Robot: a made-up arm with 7 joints. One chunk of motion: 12 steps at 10 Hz.
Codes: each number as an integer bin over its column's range. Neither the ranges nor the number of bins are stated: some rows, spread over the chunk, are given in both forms.
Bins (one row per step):
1: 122 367 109 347 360 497 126
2: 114 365 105 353 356 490 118
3: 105 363 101 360 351 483 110
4: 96 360 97 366 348 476 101
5: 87 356 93 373 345 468 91
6: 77 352 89 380 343 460 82
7: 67 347 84 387 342 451 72
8: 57 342 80 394 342 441 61
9: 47 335 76 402 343 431 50
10: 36 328 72 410 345 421 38
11: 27 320 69 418 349 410 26
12: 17 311 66 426 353 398 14
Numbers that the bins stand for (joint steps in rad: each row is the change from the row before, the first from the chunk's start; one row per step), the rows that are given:
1: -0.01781 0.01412 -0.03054 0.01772 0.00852 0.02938 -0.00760
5: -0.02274 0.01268 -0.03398 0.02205 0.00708 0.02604 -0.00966
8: -0.02697 0.01084 -0.03678 0.02554 0.00679 0.02292 -0.01142
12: -0.03260 0.00678 -0.03979 0.03086 0.00785 0.01795 -0.01418
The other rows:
2: -0.01894 0.01386 -0.03140 0.01872 0.00814 0.02858 -0.00807
3: -0.02021 0.01359 -0.03226 0.01988 0.00766 0.02777 -0.00854
4: -0.02147 0.01320 -0.03312 0.02088 0.00737 0.02696 -0.00907
6: -0.02415 0.01215 -0.03484 0.02321 0.00689 0.02511 -0.01019
7: -0.02556 0.01150 -0.03592 0.02437 0.00679 0.02407 -0.01077
9: -0.02838 0.00992 -0.03764 0.02687 0.00689 0.02176 -0.01206
10: -0.02993 0.00901 -0.03850 0.02820 0.00708 0.02061 -0.01277
11: -0.03120 0.00796 -0.03915 0.02953 0.00747 0.01934 -0.01347

